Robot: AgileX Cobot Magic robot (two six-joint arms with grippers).
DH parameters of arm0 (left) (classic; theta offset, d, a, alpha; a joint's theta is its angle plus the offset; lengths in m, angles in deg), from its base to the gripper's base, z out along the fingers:
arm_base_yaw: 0 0.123 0 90
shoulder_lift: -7.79 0 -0.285 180
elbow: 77.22 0 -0.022 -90
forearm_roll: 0 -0.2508 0 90
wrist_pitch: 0 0 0.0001 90
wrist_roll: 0 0.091 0 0
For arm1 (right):
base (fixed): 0 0 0 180
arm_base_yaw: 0 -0.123 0 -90
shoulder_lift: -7.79 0 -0.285 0
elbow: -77.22 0 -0.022 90
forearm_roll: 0 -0.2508 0 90
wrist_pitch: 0 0 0.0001 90
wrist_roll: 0 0.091 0 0
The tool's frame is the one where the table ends.
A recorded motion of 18 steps. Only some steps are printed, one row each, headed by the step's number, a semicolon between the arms.
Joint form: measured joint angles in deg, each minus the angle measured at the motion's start. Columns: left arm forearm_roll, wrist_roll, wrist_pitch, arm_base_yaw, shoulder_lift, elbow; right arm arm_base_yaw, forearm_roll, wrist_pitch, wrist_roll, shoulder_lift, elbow.
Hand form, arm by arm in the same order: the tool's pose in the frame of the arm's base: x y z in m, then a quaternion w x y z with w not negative. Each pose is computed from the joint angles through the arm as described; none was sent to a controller.
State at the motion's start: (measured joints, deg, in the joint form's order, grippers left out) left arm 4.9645 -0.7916 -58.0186 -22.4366 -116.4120 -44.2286; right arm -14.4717 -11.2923 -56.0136 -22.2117 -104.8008 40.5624
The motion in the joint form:
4: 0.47 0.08 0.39 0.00 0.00 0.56; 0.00 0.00 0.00 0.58 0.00 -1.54
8: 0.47 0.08 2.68 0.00 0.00 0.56; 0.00 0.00 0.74 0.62 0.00 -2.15
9: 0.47 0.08 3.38 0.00 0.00 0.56; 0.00 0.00 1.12 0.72 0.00 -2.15
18: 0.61 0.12 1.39 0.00 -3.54 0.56; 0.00 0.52 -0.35 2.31 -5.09 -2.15
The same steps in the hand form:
4: 0.3399 -0.1325 0.1187 0.63108 0.09998 0.76067 -0.11454; 0.3334 0.0708 0.1696 0.67101 -0.13595 0.72598 -0.06483
8: 0.3392 -0.1324 0.1151 0.61578 0.10209 0.77316 -0.11233; 0.3310 0.0703 0.1660 0.66239 -0.13811 0.73354 -0.06395
9: 0.3390 -0.1324 0.1140 0.61106 0.10273 0.77691 -0.11165; 0.3309 0.0704 0.1654 0.66001 -0.13808 0.73578 -0.06290
18: 0.3387 -0.1319 0.0946 0.60115 0.10411 0.78510 -0.10677; 0.3337 0.0715 0.1376 0.63714 -0.13955 0.75588 -0.05679

